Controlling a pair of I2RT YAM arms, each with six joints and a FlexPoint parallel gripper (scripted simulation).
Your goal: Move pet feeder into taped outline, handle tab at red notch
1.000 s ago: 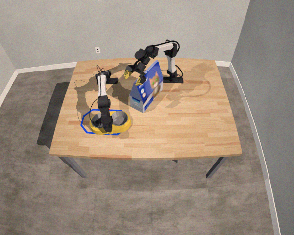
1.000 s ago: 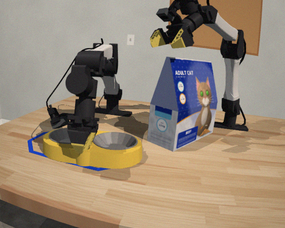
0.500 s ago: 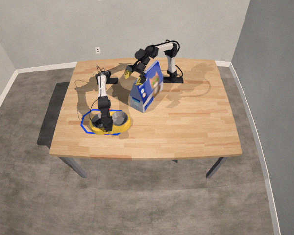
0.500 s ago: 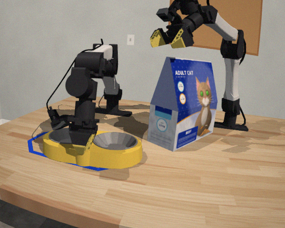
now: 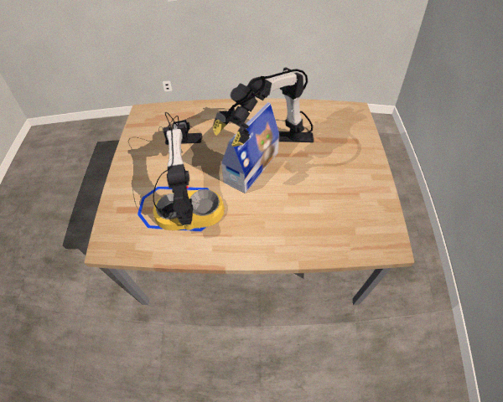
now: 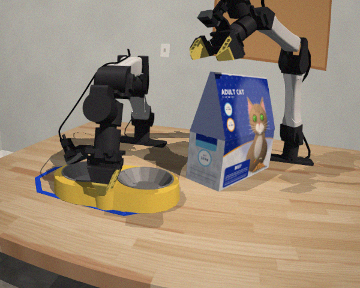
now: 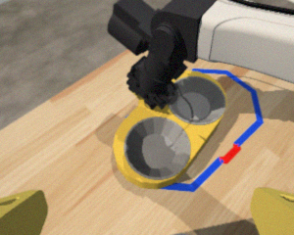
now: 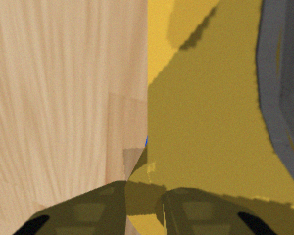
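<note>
The yellow pet feeder is 8 cm behind my right hand, 3 cm below it and 1 cm to the right of it. From my right hand the other things lie so: blue cat food bag 35 cm behind, 27 cm to the left, 10 cm above; then blue taped outline 11 cm behind, 6 cm to the right, 4 cm below.
</note>
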